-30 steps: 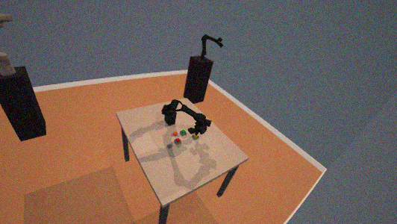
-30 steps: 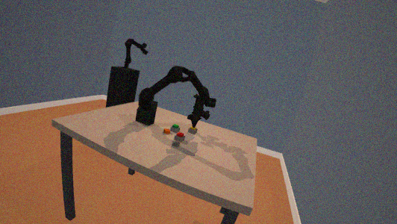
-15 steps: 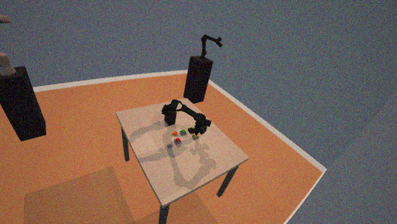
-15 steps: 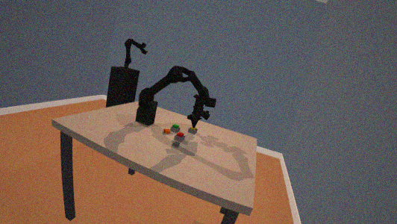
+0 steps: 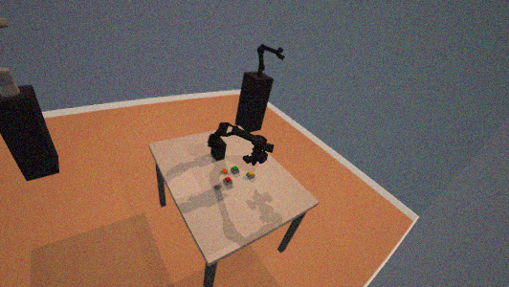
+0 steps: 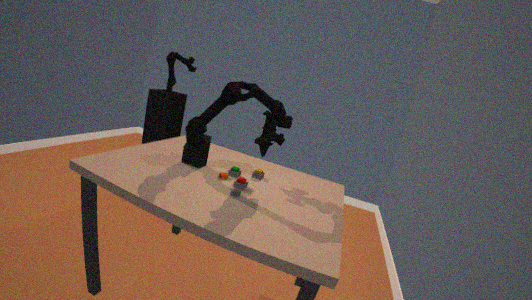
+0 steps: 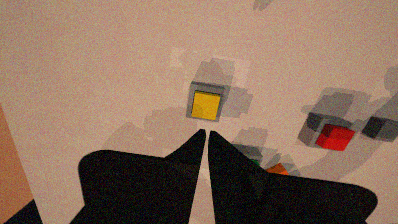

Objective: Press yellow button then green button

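The green button lies 100 mm behind my gripper tip, 80 mm to the right of it and 80 mm below it. Also, from my gripper tip: red button 30 mm behind, 190 mm to the right, 80 mm below; small orange block 120 mm behind, 150 mm to the right, 100 mm below; yellow button 80 mm below.
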